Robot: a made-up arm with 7 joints.
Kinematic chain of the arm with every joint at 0, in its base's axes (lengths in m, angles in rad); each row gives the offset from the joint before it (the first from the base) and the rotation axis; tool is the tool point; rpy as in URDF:
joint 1: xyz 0 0 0 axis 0.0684 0.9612 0.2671
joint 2: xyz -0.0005 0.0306 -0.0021 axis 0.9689 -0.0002 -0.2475
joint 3: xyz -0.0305 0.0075 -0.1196 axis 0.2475 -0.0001 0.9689
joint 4: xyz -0.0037 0 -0.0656 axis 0.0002 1 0
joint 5: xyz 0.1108 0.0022 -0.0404 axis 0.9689 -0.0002 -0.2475
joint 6: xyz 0.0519 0 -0.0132 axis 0.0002 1 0
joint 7: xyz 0.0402 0 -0.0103 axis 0.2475 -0.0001 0.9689
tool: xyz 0 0 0 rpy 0 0.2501 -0.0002
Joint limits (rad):
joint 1: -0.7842..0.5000
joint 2: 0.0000..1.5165
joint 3: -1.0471..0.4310
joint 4: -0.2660..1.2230
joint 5: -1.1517..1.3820
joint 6: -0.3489..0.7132
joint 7: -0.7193..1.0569
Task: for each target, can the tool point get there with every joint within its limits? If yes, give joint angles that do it. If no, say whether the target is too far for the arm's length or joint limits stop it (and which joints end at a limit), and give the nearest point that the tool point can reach.
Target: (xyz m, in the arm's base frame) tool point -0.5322 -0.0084 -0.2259
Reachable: no: too far | nearest point -0.2583 0.0267 -0.2972 | short by 0.285 m
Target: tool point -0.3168 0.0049 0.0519
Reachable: no: joint limits stop it (at a limit: joint 1, joint 3, joint 4, joint 5, joint 6) | nearest point -0.2601 0.0543 -0.2938 | short by 0.354 m
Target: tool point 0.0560 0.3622 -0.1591
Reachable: yes | joints 0.3025 1.3452 -0.1546 0.6675 -0.7914 0.4035 0.1508
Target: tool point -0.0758 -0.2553 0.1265
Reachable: no: joint limits stop it (at a limit: joint 1, joint 2, joint 3, joint 4, joint 6) | nearest point 0.1217 -0.1772 -0.0707 | short by 0.290 m
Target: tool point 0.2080 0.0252 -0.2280
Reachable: yes | joints -0.4309 0.6831 -0.7596 0.0479 -0.6592 0.0420 -0.5827
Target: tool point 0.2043 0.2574 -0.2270
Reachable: yes | joints -0.3605 0.6641 0.2732 0.7270 -0.9043 0.1699 -0.4222
